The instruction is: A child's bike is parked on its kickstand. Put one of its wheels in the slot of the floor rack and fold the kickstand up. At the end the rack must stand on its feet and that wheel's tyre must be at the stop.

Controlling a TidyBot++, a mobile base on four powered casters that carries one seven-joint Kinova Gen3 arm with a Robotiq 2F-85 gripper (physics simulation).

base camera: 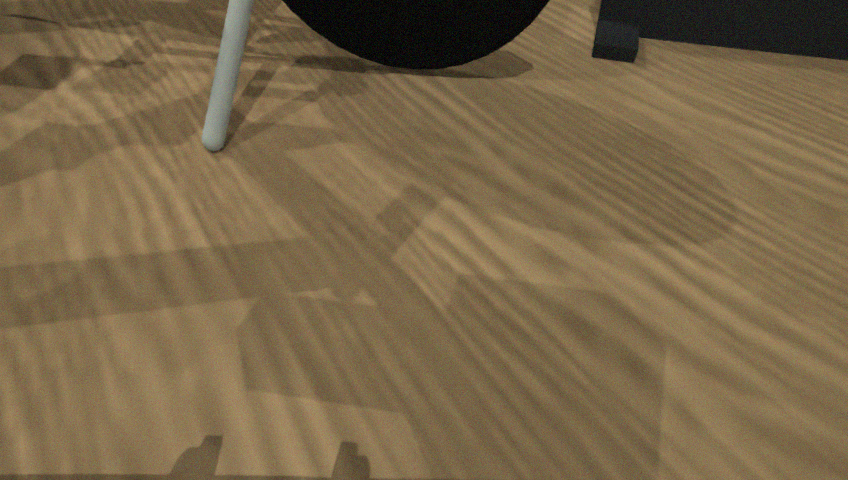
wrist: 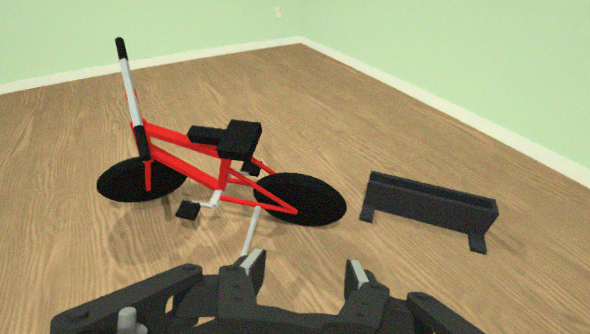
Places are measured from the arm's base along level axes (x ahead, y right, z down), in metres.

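Where they show: gripper, fingertip midpoint: (wrist: 304, 270).
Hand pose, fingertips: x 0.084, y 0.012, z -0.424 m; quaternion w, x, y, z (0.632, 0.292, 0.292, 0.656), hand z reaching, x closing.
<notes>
After its pixels a point has its place.
The red bike (wrist: 185, 169) @(y -0.488, x 0.751, z 0.090 m) stands upright in the wrist view, its black front wheel (wrist: 135, 181) @(y -0.742, x 0.755, z 0.181 m) at the left and its rear wheel (wrist: 310, 200) @(y 0.009, x 0.688, z 0.149 m) (base camera: 416, 29) @(y -0.021, x 0.737, z 0.323 m) toward the rack. The grey kickstand (wrist: 251, 231) @(y -0.219, x 0.635, z 0.295 m) (base camera: 226, 77) @(y -0.227, x 0.610, z 0.326 m) is down, its foot on the floor. The dark floor rack (wrist: 425, 204) @(y 0.514, x 0.836, z 0.283 m) (base camera: 731, 26) @(y 0.440, x 0.858, z 0.366 m) stands on its feet right of the rear wheel, with a gap between them. Its slot faces up and holds no wheel; the stop cannot be made out. My gripper (wrist: 304, 270) @(y 0.012, x 0.084, z -0.424 m) is partly open and empty, on the near side of the bike.
The black saddle (wrist: 240, 140) @(y -0.211, x 0.650, z -0.130 m) and the handlebar (wrist: 131, 92) @(y -0.521, x 0.664, z -0.268 m) stick up above the frame. A black pedal (wrist: 188, 210) @(y -0.475, x 0.661, z 0.228 m) sticks out on the near side. Green walls (wrist: 450, 60) @(y 0.967, x 2.058, z 0.022 m) with a white skirting board (wrist: 400, 90) @(y 0.753, x 2.351, z 0.394 m) meet in a corner behind. Shadows lie across the wooden floor (base camera: 535, 237) @(y 0.105, x 0.442, z 0.397 m).
</notes>
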